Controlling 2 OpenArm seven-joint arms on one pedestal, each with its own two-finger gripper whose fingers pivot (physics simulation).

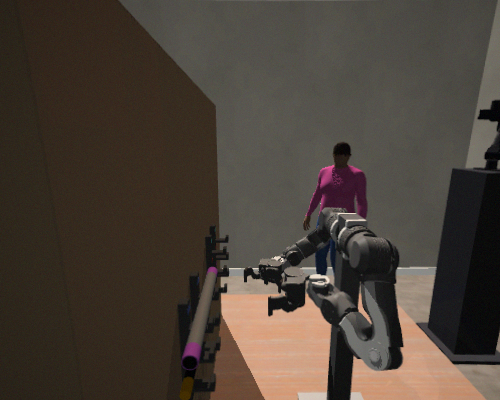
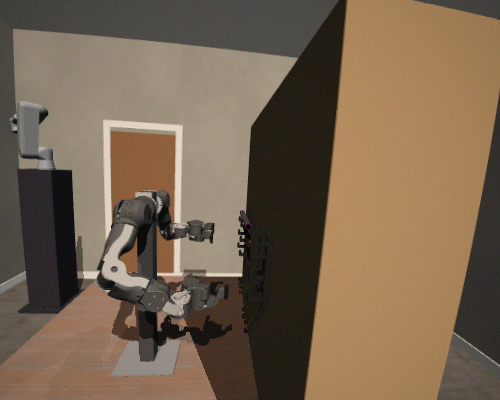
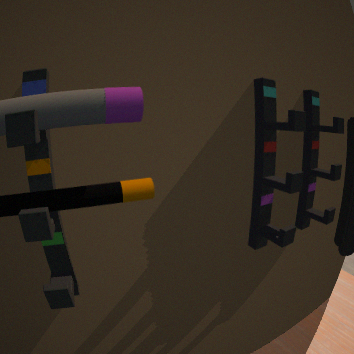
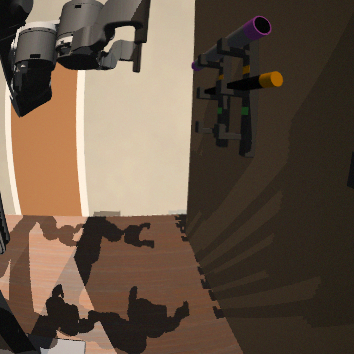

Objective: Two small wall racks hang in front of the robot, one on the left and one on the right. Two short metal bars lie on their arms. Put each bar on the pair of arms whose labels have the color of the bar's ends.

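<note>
The left rack has blue, orange and green labels from top to bottom. A thick grey bar with purple ends lies on its top, blue-labelled arms. A thinner black bar with orange ends lies on its middle, orange-labelled arms. The right rack has teal, red and purple labels; no bar lies on it. My left gripper is open and empty, back from the left rack. My right gripper is open and empty, away from the wall.
A tall brown wall panel carries both racks. My pedestal stands behind the grippers. A person in a pink top stands in the background. A dark plinth with another robot arm stands farther back.
</note>
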